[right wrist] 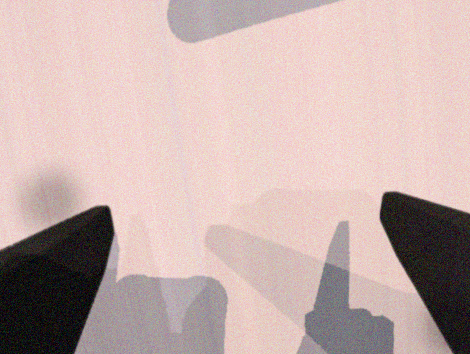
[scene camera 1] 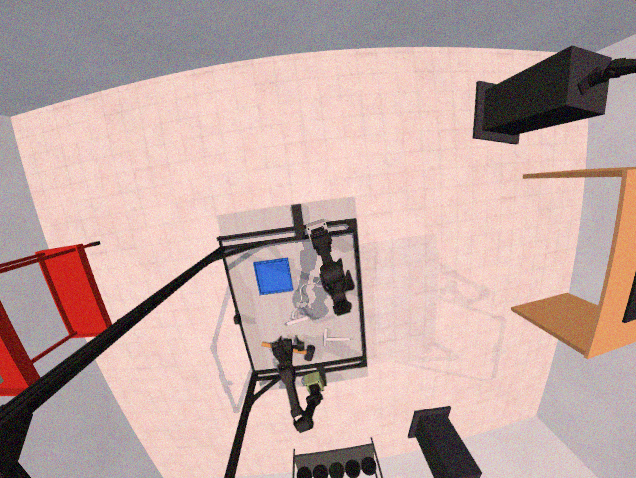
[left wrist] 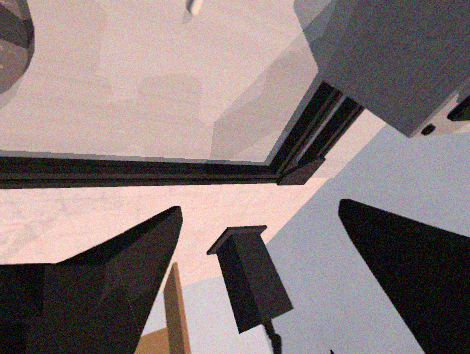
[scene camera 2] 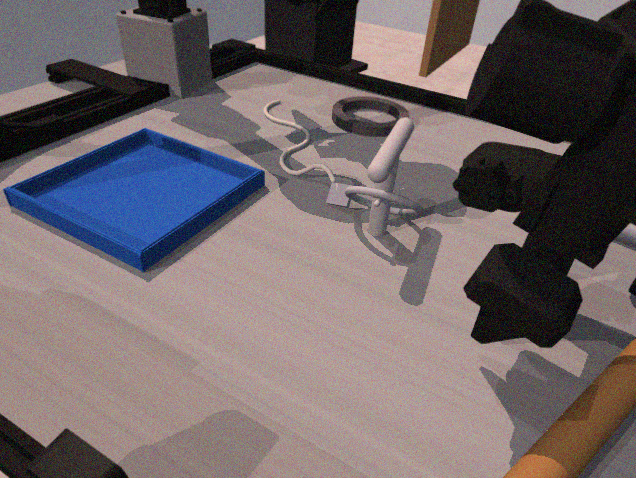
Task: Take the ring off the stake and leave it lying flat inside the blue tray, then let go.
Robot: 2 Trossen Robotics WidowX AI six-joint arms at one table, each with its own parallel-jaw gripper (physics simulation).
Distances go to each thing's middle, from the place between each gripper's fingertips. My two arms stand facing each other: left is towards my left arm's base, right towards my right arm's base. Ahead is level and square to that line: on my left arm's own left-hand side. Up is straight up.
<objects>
I see the hammer (scene camera 2: 586, 425) 110 mm to the right of my right hand. The rest, counted from my right hand: white ring (scene camera 2: 340, 194): 60 mm ahead, 170 mm to the left, 10 mm above; blue tray (scene camera 2: 139, 198): 80 mm behind, 380 mm to the left, 10 mm below.
The blue tray is 370 mm behind my left hand, 120 mm to the right of it and 120 mm below it. Also, from my left hand: white ring (230 mm behind, 330 mm to the right, 100 mm below); hammer (290 mm behind, 620 mm to the right, 110 mm below).
</objects>
